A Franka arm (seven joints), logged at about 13 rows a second.
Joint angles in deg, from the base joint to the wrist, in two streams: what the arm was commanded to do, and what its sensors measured. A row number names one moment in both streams.
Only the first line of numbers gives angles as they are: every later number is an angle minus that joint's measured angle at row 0.
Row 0, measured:
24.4, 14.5, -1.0, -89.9, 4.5, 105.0, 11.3
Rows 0 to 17, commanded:
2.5, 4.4, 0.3, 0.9, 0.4, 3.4, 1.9
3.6, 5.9, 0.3, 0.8, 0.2, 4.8, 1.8
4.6, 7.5, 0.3, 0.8, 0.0, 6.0, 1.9
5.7, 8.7, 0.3, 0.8, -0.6, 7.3, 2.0
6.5, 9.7, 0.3, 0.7, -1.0, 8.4, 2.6
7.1, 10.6, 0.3, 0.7, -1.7, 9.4, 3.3
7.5, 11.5, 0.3, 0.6, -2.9, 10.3, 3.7
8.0, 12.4, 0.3, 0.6, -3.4, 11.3, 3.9
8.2, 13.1, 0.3, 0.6, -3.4, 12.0, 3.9
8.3, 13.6, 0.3, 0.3, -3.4, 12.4, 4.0
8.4, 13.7, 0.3, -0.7, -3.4, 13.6, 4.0
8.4, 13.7, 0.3, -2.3, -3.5, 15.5, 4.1
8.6, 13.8, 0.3, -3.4, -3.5, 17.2, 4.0
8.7, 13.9, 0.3, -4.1, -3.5, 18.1, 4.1
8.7, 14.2, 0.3, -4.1, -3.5, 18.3, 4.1
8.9, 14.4, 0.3, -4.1, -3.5, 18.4, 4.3
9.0, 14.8, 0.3, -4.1, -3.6, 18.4, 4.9
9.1, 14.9, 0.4, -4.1, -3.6, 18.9, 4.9
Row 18, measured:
8.5, 14.8, 0.5, -3.8, -2.5, 17.9, 3.2
